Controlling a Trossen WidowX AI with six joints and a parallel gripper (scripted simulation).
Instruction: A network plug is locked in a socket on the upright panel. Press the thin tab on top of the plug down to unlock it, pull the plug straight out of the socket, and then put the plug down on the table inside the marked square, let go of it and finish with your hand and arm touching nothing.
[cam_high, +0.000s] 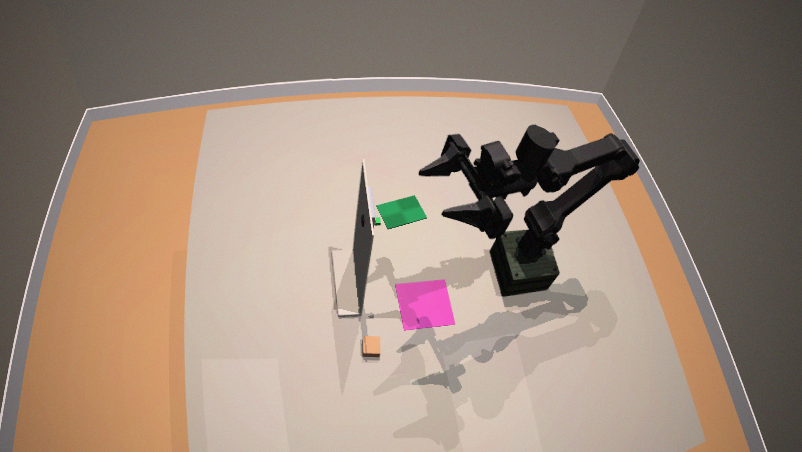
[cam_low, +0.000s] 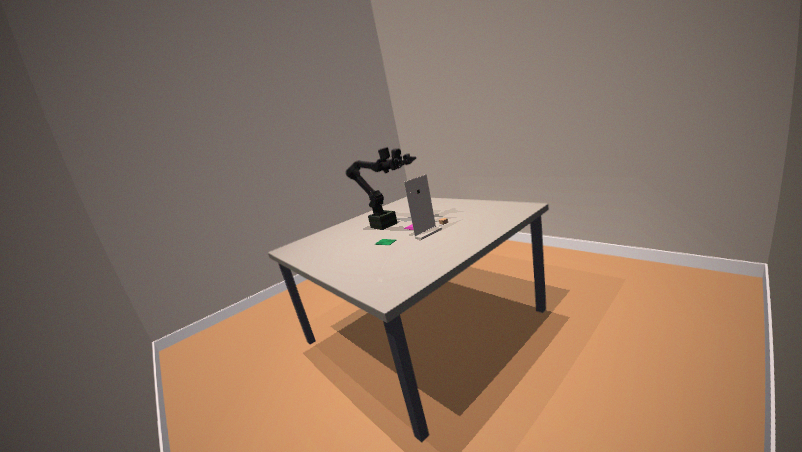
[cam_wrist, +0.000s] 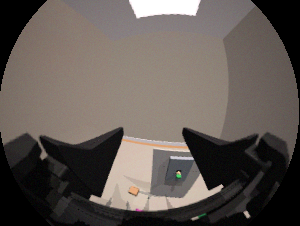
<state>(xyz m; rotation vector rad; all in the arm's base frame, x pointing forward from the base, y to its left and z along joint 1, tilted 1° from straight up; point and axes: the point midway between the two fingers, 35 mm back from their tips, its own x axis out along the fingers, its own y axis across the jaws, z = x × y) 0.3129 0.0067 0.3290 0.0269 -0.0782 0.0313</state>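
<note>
Now: the network plug 5 cm ahead of my gripper tip, 9 cm to the right of it and 17 cm below it. From my gripper tip the other things lie so: magenta square: 7 cm behind, 1 cm to the left, 42 cm below; then grey panel: 7 cm ahead, 9 cm to the right, 27 cm below.
</note>
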